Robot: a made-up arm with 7 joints. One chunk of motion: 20 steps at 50 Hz.
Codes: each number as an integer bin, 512 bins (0 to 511) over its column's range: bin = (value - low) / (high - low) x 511, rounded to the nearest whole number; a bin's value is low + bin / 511 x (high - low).
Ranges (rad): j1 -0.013..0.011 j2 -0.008..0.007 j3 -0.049..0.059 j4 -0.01..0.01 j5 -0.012..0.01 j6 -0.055..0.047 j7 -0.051..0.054
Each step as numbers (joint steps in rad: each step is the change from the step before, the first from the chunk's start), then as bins.
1 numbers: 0.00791 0.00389 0.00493 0.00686 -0.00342 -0.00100 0.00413
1 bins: 445 405 255 431 199 271 268
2 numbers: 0.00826 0.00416 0.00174 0.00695 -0.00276 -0.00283 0.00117
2 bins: 453 414 240 433 215 261 254
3 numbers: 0.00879 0.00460 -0.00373 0.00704 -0.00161 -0.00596 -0.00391
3 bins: 464 429 214 435 241 246 229
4 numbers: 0.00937 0.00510 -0.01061 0.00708 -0.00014 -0.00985 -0.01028
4 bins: 476 446 182 436 275 226 198
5 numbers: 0.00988 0.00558 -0.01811 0.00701 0.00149 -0.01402 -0.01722
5 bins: 487 463 146 435 313 205 164
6 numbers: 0.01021 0.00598 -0.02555 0.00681 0.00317 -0.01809 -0.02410
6 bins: 494 476 111 429 352 185 131
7 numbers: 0.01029 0.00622 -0.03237 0.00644 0.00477 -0.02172 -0.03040
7 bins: 496 484 79 420 390 167 100
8 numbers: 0.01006 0.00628 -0.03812 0.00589 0.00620 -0.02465 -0.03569
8 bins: 491 486 51 406 423 152 75
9 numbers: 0.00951 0.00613 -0.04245 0.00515 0.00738 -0.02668 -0.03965
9 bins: 479 481 31 387 450 142 55
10 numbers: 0.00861 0.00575 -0.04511 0.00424 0.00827 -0.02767 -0.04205
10 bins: 460 468 18 364 471 137 44
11 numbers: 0.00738 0.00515 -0.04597 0.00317 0.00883 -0.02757 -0.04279
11 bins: 434 448 14 336 484 137 40
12 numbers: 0.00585 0.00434 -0.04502 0.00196 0.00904 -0.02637 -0.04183
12 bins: 401 420 19 306 489 143 45
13 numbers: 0.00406 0.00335 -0.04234 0.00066 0.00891 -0.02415 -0.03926
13 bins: 363 387 32 272 486 155 57
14 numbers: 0.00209 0.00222 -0.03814 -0.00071 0.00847 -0.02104 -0.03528
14 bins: 321 348 51 237 475 170 77
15 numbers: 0.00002 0.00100 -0.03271 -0.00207 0.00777 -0.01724 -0.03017
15 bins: 277 307 77 203 459 189 101
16 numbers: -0.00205 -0.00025 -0.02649 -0.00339 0.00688 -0.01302 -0.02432
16 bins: 233 264 107 169 439 210 130
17 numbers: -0.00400 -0.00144 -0.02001 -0.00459 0.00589 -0.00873 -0.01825
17 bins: 192 223 137 138 416 232 159
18 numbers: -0.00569 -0.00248 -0.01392 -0.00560 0.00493 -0.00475 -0.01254
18 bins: 156 188 166 112 393 252 187
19 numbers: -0.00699 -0.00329 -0.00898 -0.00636 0.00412 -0.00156 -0.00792
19 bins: 128 160 189 93 374 268 210
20 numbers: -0.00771 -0.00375 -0.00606 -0.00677 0.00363 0.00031 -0.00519
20 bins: 113 145 203 83 363 277 223
